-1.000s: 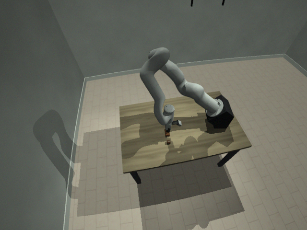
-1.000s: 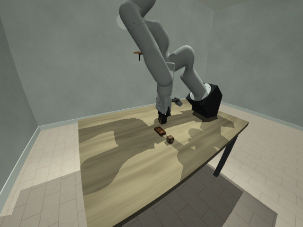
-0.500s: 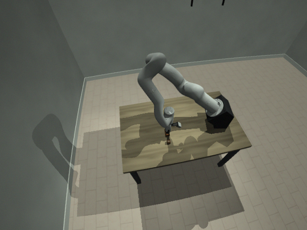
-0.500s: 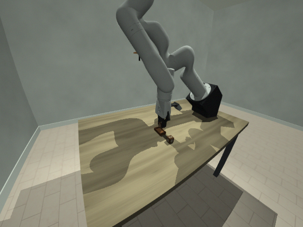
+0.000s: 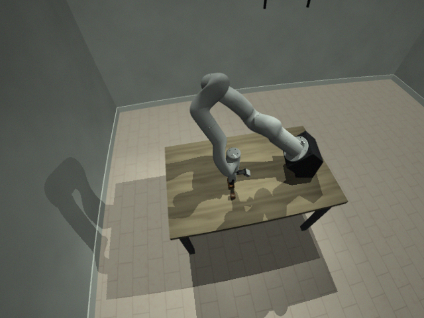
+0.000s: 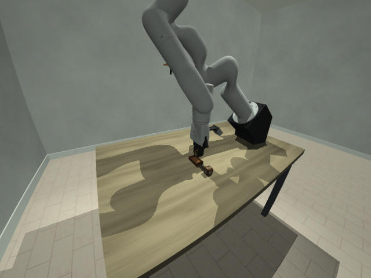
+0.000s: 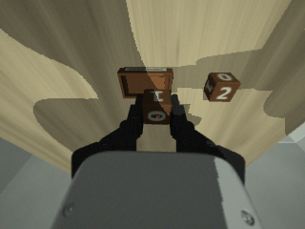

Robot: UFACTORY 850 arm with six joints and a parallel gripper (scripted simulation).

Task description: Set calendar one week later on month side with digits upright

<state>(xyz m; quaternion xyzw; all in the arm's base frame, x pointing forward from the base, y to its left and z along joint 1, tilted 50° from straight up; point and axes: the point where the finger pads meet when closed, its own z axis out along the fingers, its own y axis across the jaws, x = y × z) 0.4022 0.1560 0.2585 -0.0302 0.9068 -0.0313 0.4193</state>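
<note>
Now: the brown digit cube 10 mm below my hand. From my hand the other things lie so: brown tray 70 mm below, 20 mm to the right.
</note>
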